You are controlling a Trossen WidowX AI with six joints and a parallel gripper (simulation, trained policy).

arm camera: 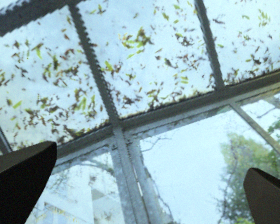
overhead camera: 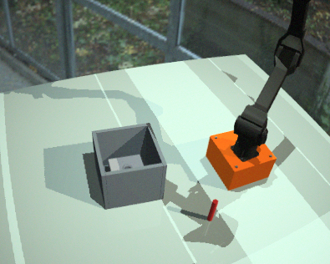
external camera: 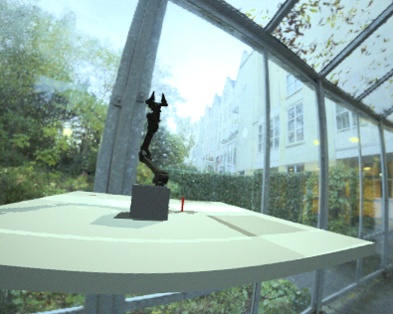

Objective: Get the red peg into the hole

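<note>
My gripper tip is now 76 cm above the red peg, 23 cm short of it and 19 cm to the right of it.
</note>
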